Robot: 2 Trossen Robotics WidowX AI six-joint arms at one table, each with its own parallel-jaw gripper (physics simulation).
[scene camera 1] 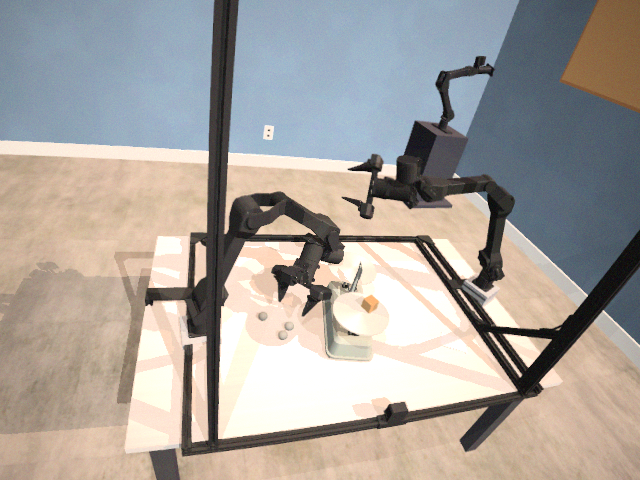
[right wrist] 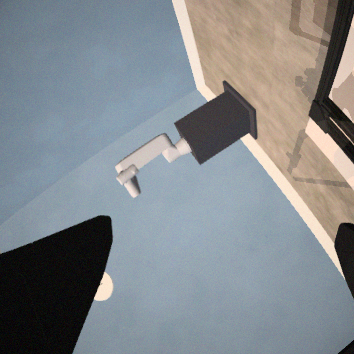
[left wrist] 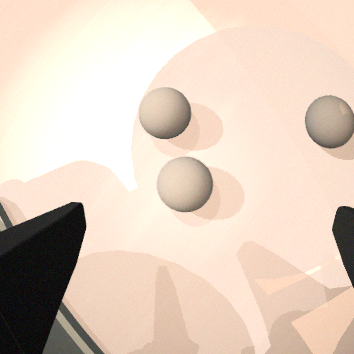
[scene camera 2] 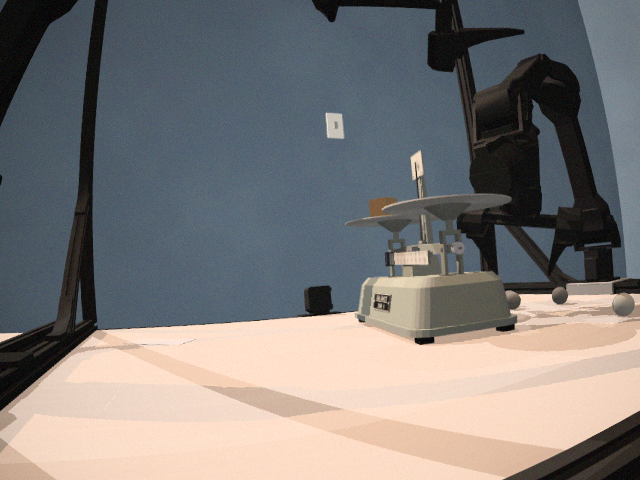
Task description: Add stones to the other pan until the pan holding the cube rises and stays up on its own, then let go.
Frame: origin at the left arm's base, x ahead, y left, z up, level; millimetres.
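Seen in the pictures: left gripper, fingertip midpoint: [scene camera 1: 290, 309] [left wrist: 215, 218] [scene camera 2: 520, 271]; right gripper, fingertip midpoint: [scene camera 1: 344, 183] [right wrist: 230, 233]; left arm's base at its link origin: [scene camera 1: 199, 327] [scene camera 2: 599, 280]; right arm's base at its link origin: [scene camera 1: 482, 284].
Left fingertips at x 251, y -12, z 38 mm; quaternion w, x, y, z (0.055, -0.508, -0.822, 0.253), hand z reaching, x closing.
Offsets run from my left fingertips to a thing's middle. "spot": to the spot under its first point.
An orange cube {dx +168, dy -117, dz +109 mm} [scene camera 1: 369, 303] [scene camera 2: 378, 207] rests on the balance's near pan {spot: dx +112, dy -147, dz +94 mm} [scene camera 1: 354, 319] in scene camera 1. That pan sits lower than the other pan [scene camera 1: 368, 272] [scene camera 2: 457, 202], on which no stones show. Three round grey stones lie apart on the table: one stone {dx -70, dy +27, dz -45 mm} [scene camera 1: 263, 315] [left wrist: 330, 121], a second stone {dx -5, dy -24, dz -45 mm} [scene camera 1: 289, 326] [left wrist: 185, 184] and a third stone {dx -32, dy -52, dz -45 mm} [scene camera 1: 282, 334] [left wrist: 165, 113]. My left gripper [scene camera 1: 292, 306] [scene camera 2: 522, 271] [left wrist: 215, 218] is open and empty above the table near the stones, beside the balance. My right gripper [scene camera 1: 346, 183] [right wrist: 230, 233] is open and empty, raised high.
The balance base [scene camera 1: 349, 351] [scene camera 2: 454, 302] stands right of the stones in scene camera 1. A black frame rail [scene camera 1: 289, 439] runs along the table's near edge, with a black box [scene camera 1: 397, 412] on it. A tall black post [scene camera 1: 219, 155] rises at the left.
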